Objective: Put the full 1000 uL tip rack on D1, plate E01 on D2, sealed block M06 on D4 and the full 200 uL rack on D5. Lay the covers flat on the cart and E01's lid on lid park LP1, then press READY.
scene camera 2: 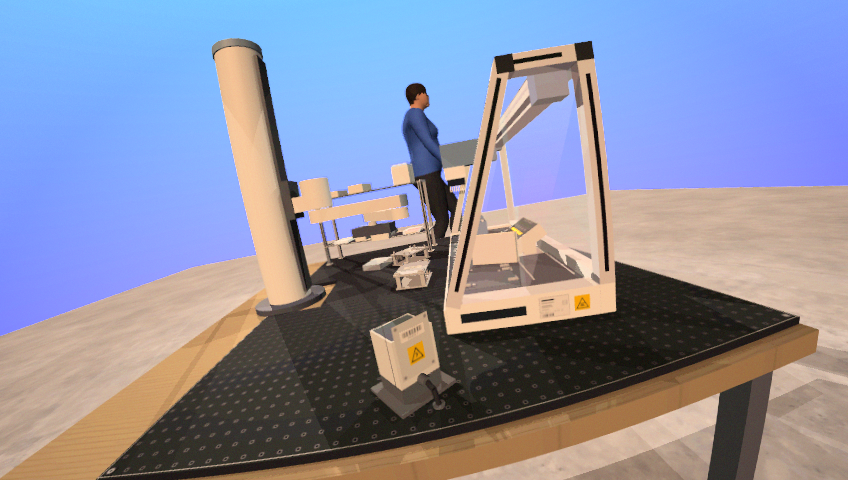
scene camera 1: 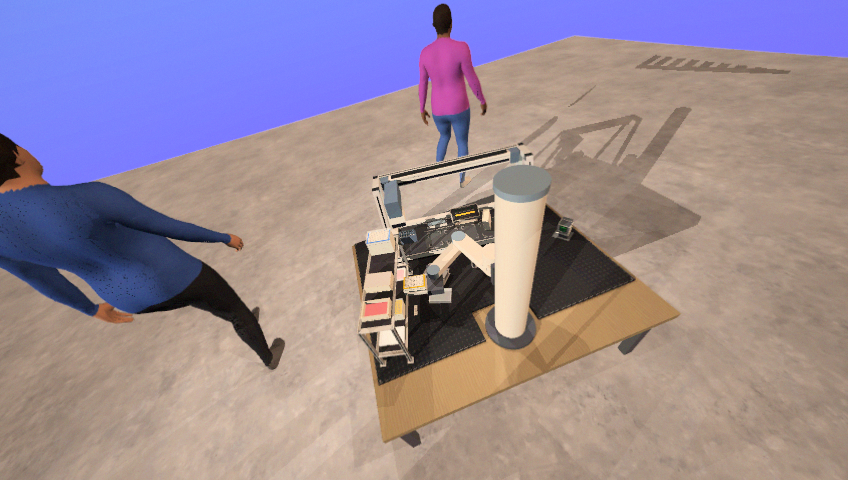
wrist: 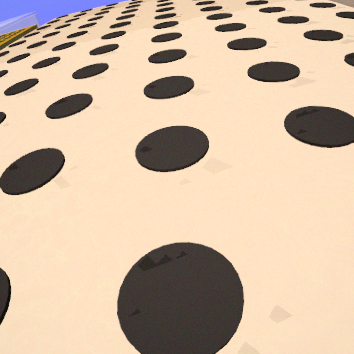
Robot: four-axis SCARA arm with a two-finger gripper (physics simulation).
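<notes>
My gripper is beside the cart at low height, shut on a yellow-edged tip rack. The wrist view shows a pale surface with rows of dark round holes, very close; whether tips sit in them I cannot tell. A blue-edged tip rack stands on the cart's top at the far end. A red-topped box stands at the near end, with a yellow item beside it, lower down. The deck lies under the gantry. Plate E01, block M06 and the covers I cannot identify.
The cart runs along the mat's left edge. A flat grey-white pad is on the mat near the gripper. Two small stands are beside the gantry frame. A box on a base stands apart. Two people stand nearby.
</notes>
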